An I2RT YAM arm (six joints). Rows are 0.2 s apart.
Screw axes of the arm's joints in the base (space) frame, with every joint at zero. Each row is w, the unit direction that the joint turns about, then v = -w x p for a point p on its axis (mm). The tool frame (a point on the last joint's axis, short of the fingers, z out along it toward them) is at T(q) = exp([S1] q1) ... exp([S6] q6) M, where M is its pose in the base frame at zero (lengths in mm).
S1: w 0 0 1 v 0 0 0
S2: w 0 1 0 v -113.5 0 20
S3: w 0 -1 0 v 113.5 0 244
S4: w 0 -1 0 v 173.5 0 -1
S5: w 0 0 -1 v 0 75 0
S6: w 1 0 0 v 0 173.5 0
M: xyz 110.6 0 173.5 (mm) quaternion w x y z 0.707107 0 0.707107 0
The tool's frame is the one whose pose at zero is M.
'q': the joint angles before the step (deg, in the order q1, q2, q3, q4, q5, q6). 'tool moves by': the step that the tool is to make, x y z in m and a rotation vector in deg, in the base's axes. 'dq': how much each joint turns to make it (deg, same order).
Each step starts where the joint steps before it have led.
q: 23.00 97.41 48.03 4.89 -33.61 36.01
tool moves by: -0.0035 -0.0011 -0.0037 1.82 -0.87 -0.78
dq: 0.03 -0.28 -2.34 4.60 -0.32 1.84
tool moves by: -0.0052 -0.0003 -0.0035 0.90 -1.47 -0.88
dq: 0.38 -0.50 -2.50 4.37 0.80 1.21
